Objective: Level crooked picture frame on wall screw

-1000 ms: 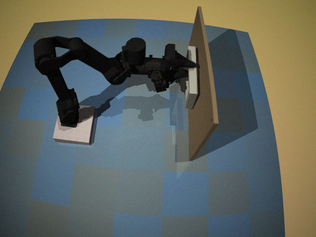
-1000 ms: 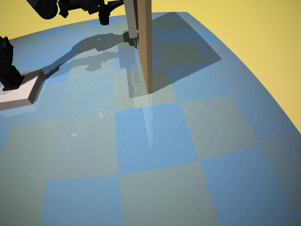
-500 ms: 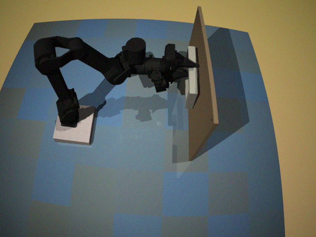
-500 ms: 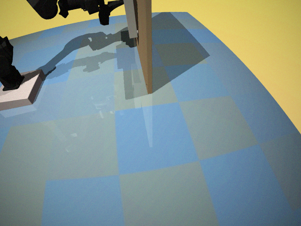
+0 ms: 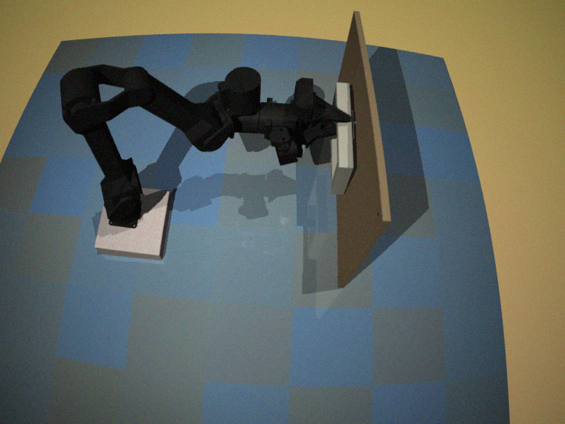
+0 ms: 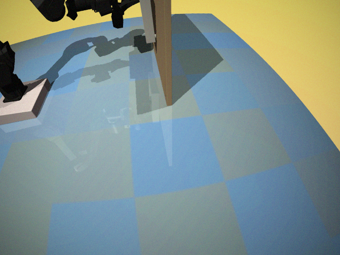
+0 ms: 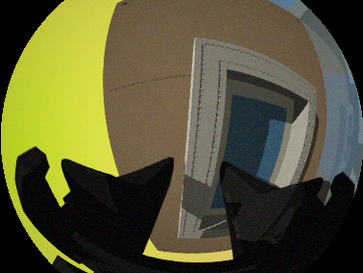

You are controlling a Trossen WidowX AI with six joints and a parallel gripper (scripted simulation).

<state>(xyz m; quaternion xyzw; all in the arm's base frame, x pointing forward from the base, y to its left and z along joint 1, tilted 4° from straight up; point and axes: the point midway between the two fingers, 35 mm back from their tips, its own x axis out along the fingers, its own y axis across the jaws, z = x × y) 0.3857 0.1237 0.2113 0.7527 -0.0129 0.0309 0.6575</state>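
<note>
My gripper tip is 1 cm to the right of the picture frame and 5 cm above it. From my gripper tip the other things lie so: brown wall board 2 cm ahead, 1 cm to the left, 7 cm below.
</note>
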